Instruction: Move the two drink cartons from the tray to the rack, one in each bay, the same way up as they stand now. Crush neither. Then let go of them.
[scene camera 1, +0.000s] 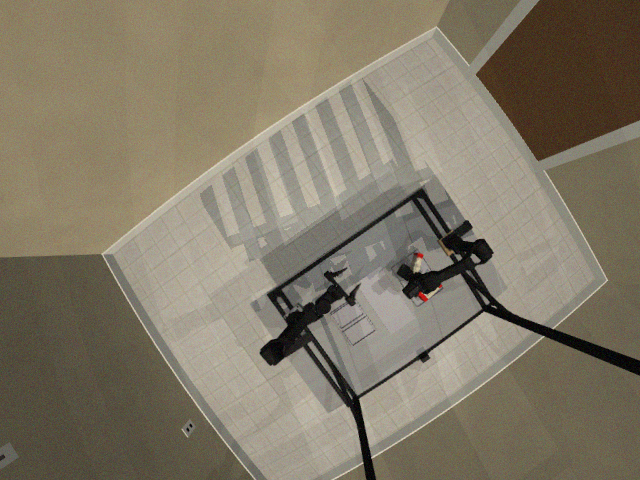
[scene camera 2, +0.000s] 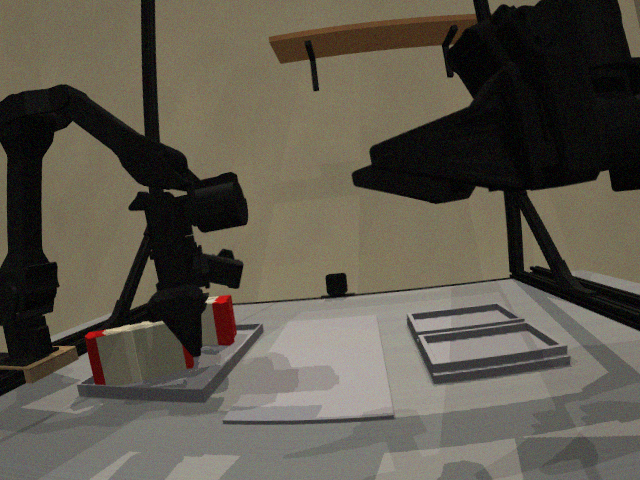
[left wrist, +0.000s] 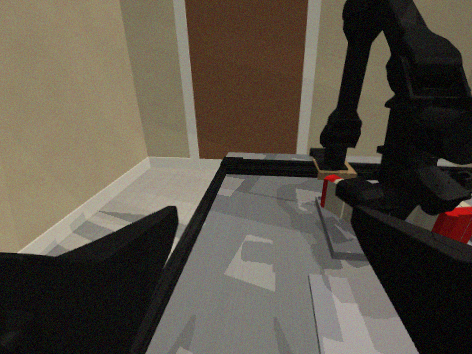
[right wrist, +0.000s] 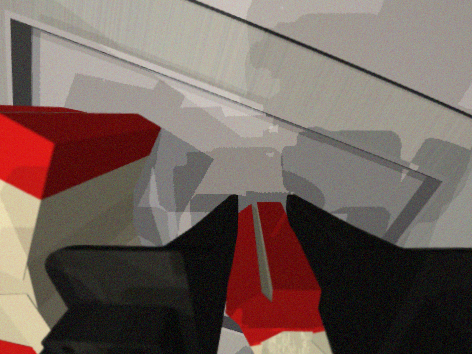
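Where they show: left gripper, fingertip midpoint: (scene camera 1: 354, 275) (scene camera 2: 359, 170) (left wrist: 264, 214); right gripper, fingertip midpoint: (scene camera 1: 409, 278) (scene camera 2: 197, 352) (right wrist: 262, 201); left arm's base, link origin: (scene camera 1: 296, 317); right arm's base, link origin: (scene camera 1: 451, 242) (scene camera 2: 31, 355) (left wrist: 333, 165).
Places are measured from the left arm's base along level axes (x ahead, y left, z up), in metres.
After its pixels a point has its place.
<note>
Two cream drink cartons with red ends are on the low grey tray (scene camera 2: 242, 333) @[x 0.537, y -0.364, z -0.038 m] (left wrist: 336, 242) @[x 0.565, y -0.147, z -0.038 m] at the table's side. My right gripper (scene camera 1: 415, 288) @[x 0.571, y -0.232, z -0.021 m] (scene camera 2: 182, 329) (right wrist: 262, 201) @[x 0.571, y -0.232, z -0.021 m] (left wrist: 385, 231) @[x 0.571, y -0.232, z -0.021 m] reaches down into the tray. It is shut on the carton (right wrist: 270, 260) (scene camera 2: 220, 319) @[x 0.553, y -0.304, z 0.005 m] (scene camera 1: 424, 296) @[x 0.561, y -0.339, z 0.030 m] that lies farther back in scene camera 2. The carton looks narrow between the fingers and still rests in the tray. The other carton (scene camera 2: 132, 352) @[x 0.635, y -0.176, z 0.002 m] (scene camera 1: 418, 262) @[x 0.649, y -0.187, z 0.029 m] (right wrist: 90, 168) (left wrist: 338, 207) @[x 0.641, y -0.174, z -0.017 m] lies beside it, untouched. My left gripper (scene camera 1: 350, 280) @[x 0.361, y -0.001, z 0.165 m] (left wrist: 264, 214) @[x 0.361, y -0.001, z 0.165 m] is open and empty, high above the table. The two-bay dark rack (scene camera 2: 475, 328) @[x 0.200, y -0.209, z -0.023 m] lies flat and empty.
A pale grey mat (scene camera 2: 328, 362) @[x 0.395, y -0.207, z -0.040 m] lies between the tray and the rack. A small black block (scene camera 2: 336, 285) @[x 0.361, y -0.597, z -0.015 m] sits at the far table edge. Black frame posts (scene camera 2: 149, 71) @[x 0.780, y -0.633, z 0.574 m] stand at the corners, and a wooden board (scene camera 2: 375, 38) hangs overhead.
</note>
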